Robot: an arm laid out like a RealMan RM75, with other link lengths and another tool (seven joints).
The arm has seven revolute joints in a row. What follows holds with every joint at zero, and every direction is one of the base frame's. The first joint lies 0.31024 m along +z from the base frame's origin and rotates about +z. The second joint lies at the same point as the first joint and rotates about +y. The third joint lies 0.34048 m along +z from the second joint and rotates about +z. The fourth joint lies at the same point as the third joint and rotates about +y. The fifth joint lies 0.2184 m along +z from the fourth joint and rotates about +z. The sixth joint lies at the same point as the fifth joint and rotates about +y. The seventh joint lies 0.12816 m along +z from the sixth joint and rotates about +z. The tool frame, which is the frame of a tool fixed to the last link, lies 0.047 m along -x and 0.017 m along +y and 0.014 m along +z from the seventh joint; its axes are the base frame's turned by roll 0, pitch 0.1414 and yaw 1.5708 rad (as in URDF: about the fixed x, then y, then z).
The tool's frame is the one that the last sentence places.
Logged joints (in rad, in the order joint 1, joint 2, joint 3, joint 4, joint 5, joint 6, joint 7), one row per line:
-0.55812 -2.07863 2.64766 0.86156 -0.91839 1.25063 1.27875
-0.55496 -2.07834 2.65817 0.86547 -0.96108 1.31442 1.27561
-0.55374 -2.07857 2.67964 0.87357 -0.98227 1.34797 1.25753
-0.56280 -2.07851 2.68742 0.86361 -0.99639 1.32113 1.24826
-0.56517 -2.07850 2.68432 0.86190 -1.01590 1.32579 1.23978
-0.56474 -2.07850 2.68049 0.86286 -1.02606 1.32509 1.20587
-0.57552 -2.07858 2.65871 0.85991 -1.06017 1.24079 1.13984
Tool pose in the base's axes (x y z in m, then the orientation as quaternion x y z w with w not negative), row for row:
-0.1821 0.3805 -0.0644 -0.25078 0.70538 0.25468 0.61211
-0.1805 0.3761 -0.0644 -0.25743 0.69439 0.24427 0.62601
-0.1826 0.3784 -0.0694 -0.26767 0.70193 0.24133 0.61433
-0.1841 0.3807 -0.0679 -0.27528 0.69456 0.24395 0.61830
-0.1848 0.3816 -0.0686 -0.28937 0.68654 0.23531 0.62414
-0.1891 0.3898 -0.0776 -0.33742 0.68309 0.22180 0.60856
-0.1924 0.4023 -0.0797 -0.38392 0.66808 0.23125 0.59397
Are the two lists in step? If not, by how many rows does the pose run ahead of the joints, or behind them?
The pose runs 1 row ahead of the joints: the pose in row i belongs to the joints in row i + 1.
